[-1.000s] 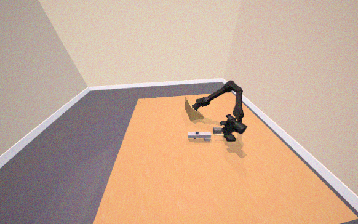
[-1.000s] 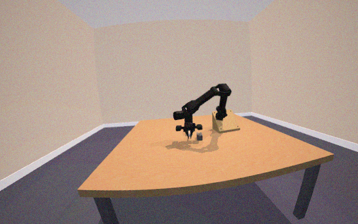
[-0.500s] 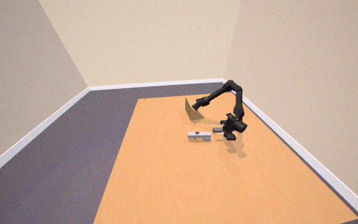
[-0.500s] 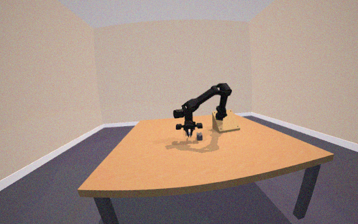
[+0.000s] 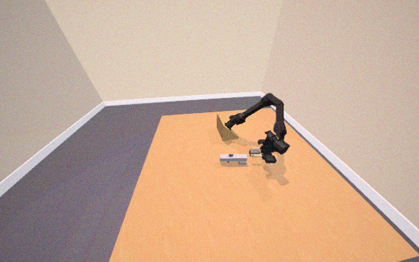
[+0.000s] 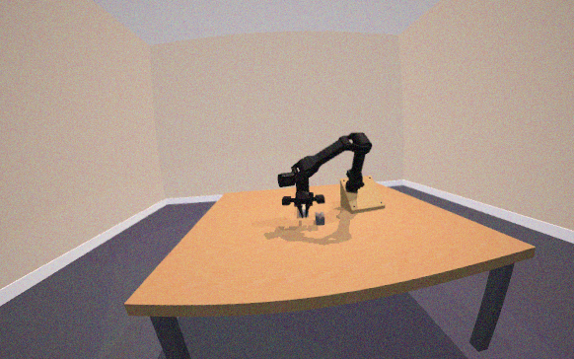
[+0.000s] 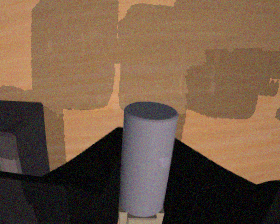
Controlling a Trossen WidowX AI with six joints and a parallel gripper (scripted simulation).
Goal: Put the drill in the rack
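Now: gripper tip 40 mm to the left of the drill and 30 mm below it. Round my gripper tip: blue key (230 mm to the right, 10 mm above); grey holder block (200 mm to the right); dark grey rack (70 mm behind, 30 mm to the right, 20 mm below).
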